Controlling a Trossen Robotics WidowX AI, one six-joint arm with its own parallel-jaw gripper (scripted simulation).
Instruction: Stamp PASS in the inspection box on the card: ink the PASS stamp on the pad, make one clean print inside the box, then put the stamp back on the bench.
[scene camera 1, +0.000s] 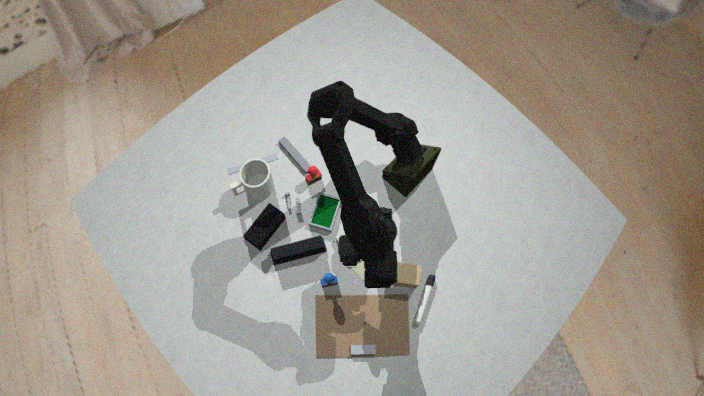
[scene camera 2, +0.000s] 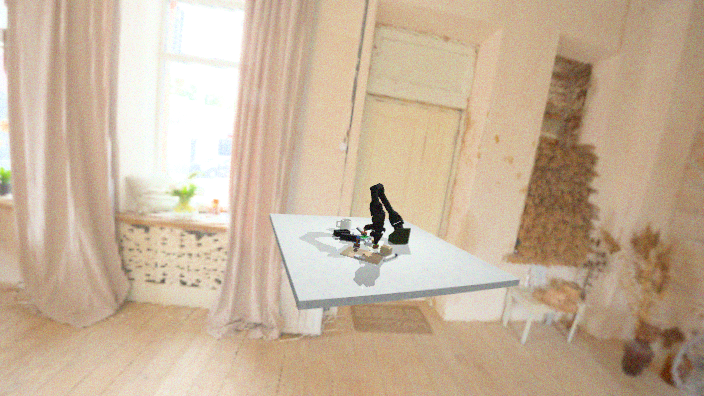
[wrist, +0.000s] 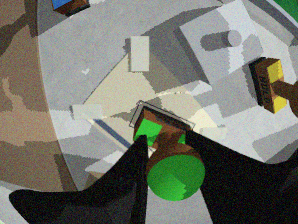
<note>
In view: the gripper (scene camera 1: 373, 256), a mug (scene camera 1: 255, 177), a brown board (scene camera 1: 377, 325), a cream card (wrist: 140, 79) and an ink pad (scene camera 1: 323, 217).
The gripper is seen too in the wrist view (wrist: 166, 139). The wrist view misses the mug: it is out of frame.
</note>
